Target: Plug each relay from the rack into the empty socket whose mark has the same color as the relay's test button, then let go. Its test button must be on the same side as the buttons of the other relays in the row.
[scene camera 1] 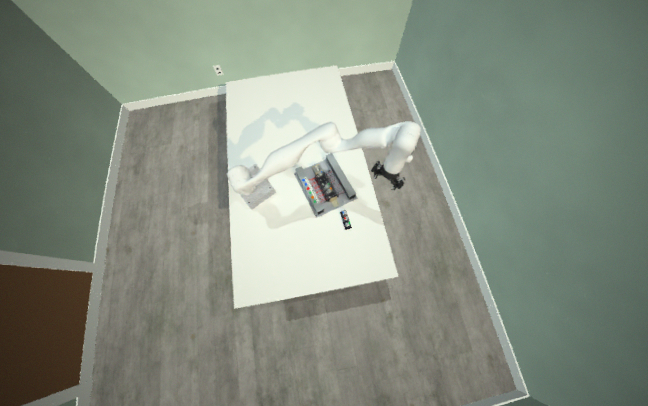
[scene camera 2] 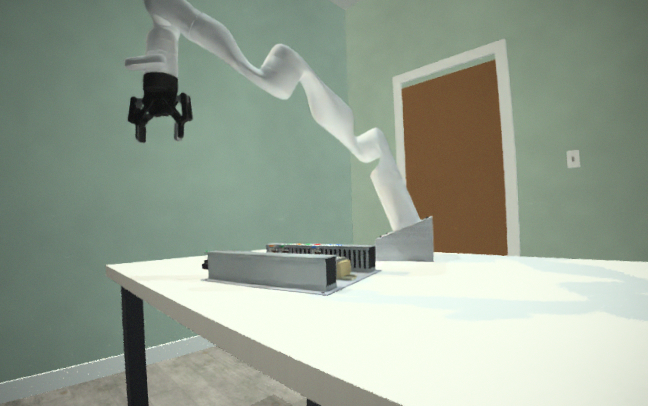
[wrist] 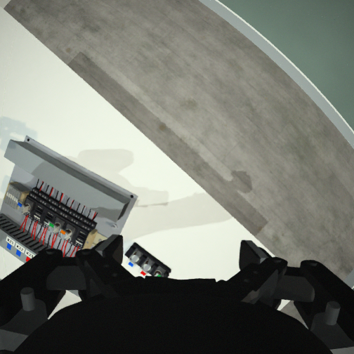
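Where they show: gripper, between the fingertips: (scene camera 1: 384, 183) (scene camera 2: 159, 141); arm's base, origin of its link: (scene camera 2: 407, 225).
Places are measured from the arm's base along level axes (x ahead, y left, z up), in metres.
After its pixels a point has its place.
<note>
My gripper (scene camera 1: 389, 181) @(x 0.610, y -0.354, z 0.217 m) (scene camera 2: 160, 140) @(x 0.610, y -0.354, z 0.217 m) (wrist: 180, 251) is open and empty, fingers pointing down, high up and out past the table's long edge. The black relay rack (scene camera 1: 346, 220) (wrist: 148, 259) lies on the table beside the panel. In the wrist view it holds three relays, with a blue mark, a red mark and a green mark beside them. The panel (scene camera 1: 318, 213) (scene camera 2: 270, 272) (wrist: 115, 225) carries a row of black sockets; relays with blue, green and orange buttons show in the row in the wrist view. The socket marks are partly hidden by the left finger there.
Grey ducts (scene camera 1: 341, 176) @(x 0.516, y -0.136, z -0.034 m) (scene camera 2: 270, 270) @(x 0.536, y -0.090, z -0.063 m) (wrist: 70, 177) stand along both long sides of the panel on the white table (scene camera 1: 300, 260) @(x 0.123, y -0.476, z -0.097 m) (scene camera 2: 475, 340) @(x 0.643, y 0.291, z -0.097 m) (wrist: 165, 185). The arm passes above the panel's end. Its base block (scene camera 1: 260, 195) @(x 0.049, y -0.065, z -0.029 m) (scene camera 2: 405, 243) @(x 0.111, y 0.031, z -0.045 m) stands at the opposite table edge.
</note>
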